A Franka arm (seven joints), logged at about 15 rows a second.
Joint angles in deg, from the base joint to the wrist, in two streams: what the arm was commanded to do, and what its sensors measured. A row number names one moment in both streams.
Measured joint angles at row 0:
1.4 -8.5 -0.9 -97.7 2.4 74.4 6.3
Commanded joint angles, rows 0 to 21:
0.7 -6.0 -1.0 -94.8 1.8 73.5 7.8
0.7 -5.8 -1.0 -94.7 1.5 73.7 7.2
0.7 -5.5 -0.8 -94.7 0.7 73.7 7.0
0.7 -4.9 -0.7 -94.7 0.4 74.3 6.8
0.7 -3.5 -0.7 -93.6 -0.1 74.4 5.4
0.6 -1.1 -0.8 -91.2 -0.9 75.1 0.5
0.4 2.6 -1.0 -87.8 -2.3 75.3 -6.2
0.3 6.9 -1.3 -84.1 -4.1 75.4 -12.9
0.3 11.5 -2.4 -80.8 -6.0 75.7 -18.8
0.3 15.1 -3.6 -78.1 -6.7 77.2 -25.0
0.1 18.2 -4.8 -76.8 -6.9 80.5 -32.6
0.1 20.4 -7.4 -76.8 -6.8 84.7 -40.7
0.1 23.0 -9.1 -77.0 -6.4 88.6 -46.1
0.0 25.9 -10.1 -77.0 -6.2 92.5 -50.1
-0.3 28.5 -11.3 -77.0 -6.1 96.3 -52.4
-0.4 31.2 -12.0 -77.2 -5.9 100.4 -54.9
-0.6 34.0 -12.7 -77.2 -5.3 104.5 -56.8
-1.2 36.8 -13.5 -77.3 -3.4 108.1 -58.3
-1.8 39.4 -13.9 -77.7 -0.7 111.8 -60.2
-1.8 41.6 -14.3 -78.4 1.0 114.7 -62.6
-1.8 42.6 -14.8 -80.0 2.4 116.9 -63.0
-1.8 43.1 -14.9 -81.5 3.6 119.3 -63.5
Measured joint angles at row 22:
-1.4 40.0 -14.1 -80.5 -0.2 114.4 -59.8
